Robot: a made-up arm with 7 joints. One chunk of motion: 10 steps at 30 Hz.
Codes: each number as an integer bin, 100 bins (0 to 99) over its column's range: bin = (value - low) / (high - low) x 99, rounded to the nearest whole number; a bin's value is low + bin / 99 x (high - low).
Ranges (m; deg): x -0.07..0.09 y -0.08..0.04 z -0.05..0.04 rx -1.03..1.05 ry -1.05..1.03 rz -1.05..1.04
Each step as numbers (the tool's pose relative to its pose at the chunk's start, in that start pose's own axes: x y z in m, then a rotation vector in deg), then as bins.
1 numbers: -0.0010 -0.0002 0.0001 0.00 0.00 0.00
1 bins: 43 66 55 49 50 50
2 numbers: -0.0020 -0.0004 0.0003 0.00 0.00 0.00
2 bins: 42 66 55 49 50 50
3 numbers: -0.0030 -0.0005 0.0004 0.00 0.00 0.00
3 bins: 41 66 55 49 50 50
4 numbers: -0.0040 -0.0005 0.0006 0.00 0.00 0.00
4 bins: 41 66 56 49 50 50
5 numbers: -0.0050 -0.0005 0.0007 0.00 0.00 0.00
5 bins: 40 66 56 49 50 50
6 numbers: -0.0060 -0.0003 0.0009 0.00 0.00 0.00
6 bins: 40 66 56 49 50 50
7 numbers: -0.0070 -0.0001 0.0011 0.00 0.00 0.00
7 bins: 39 66 56 49 50 50
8 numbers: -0.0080 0.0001 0.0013 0.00 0.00 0.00
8 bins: 38 66 56 49 50 50
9 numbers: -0.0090 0.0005 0.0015 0.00 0.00 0.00
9 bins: 38 66 57 49 50 50
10 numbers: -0.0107 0.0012 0.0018 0.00 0.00 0.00
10 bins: 37 67 57 49 50 50
